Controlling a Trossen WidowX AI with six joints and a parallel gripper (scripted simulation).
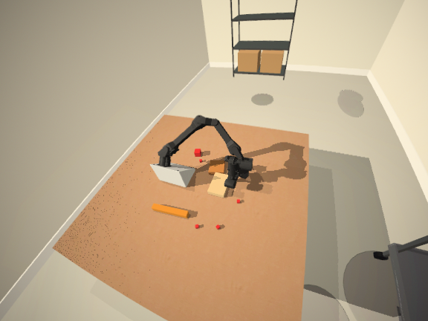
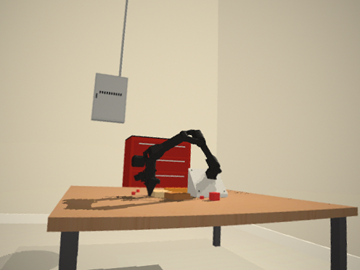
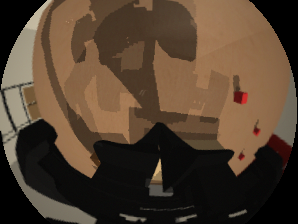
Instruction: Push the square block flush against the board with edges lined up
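My gripper tip is 70 mm past the pale wooden board, 60 mm to the left of it and 10 mm below it. The rest, counted from my gripper tip: square block: 140 mm behind, 60 mm to the left, 10 mm above; then larger red cube: 320 mm behind, 130 mm to the left, 20 mm above; then orange bar: 270 mm behind, 320 mm to the right, 10 mm above.
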